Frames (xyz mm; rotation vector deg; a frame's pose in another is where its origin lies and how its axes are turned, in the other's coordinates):
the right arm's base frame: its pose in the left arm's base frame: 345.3 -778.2 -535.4 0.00 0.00 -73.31
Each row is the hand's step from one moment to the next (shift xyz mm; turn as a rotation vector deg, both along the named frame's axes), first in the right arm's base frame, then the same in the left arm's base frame.
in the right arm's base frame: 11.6 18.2 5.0 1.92 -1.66 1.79
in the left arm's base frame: 20.8 -5.9 5.0 -1.04 -2.32 1.79
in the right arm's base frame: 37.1 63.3 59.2 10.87 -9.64 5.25
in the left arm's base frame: 71.3 -17.4 59.2 -6.11 -13.18 5.25
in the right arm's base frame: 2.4 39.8 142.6 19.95 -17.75 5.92
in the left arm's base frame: 38.8 9.1 142.6 -11.27 -24.21 5.92
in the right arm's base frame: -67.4 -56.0 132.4 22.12 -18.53 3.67
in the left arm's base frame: -73.0 48.5 132.4 -11.40 -26.51 3.67
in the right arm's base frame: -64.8 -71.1 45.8 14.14 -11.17 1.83
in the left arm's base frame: -86.7 41.7 45.8 -6.64 -16.75 1.83
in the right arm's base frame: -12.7 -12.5 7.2 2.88 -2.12 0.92
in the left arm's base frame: -15.6 8.6 7.2 -1.20 -3.37 0.92
